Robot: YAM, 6 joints.
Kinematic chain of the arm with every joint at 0, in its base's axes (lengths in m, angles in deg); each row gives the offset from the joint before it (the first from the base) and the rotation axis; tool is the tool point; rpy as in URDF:
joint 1: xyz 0 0 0.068 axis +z
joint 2: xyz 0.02 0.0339 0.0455 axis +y
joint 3: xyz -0.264 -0.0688 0 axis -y
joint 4: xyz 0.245 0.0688 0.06 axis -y
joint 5: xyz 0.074 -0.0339 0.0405 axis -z
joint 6: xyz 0.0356 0 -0.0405 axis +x
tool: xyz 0 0 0 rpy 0 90 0
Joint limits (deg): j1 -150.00..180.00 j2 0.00..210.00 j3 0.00..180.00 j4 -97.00..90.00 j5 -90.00..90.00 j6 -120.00..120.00
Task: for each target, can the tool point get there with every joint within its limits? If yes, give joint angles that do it. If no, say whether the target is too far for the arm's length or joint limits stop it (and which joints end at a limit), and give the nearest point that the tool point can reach.
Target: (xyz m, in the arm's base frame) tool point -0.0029 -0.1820 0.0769
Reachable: yes | joints -87.51 94.33 30.39 -36.60 17.65 -74.15
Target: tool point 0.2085 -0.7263 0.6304
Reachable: no: too far | nearest point 0.1468 -0.5114 0.4733 | short by 0.273 m
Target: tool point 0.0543 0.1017 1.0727
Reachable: no: too far | nearest point 0.0386 0.0722 0.7363 | short by 0.338 m
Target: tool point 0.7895 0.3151 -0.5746
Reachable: no: too far | nearest point 0.4777 0.1906 -0.2642 | short by 0.457 m
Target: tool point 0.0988 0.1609 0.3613
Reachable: yes | joints 53.68 49.73 54.78 -24.30 -26.20 -22.07
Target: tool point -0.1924 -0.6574 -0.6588
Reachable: no: too far | nearest point -0.1271 -0.4342 -0.3175 | short by 0.413 m
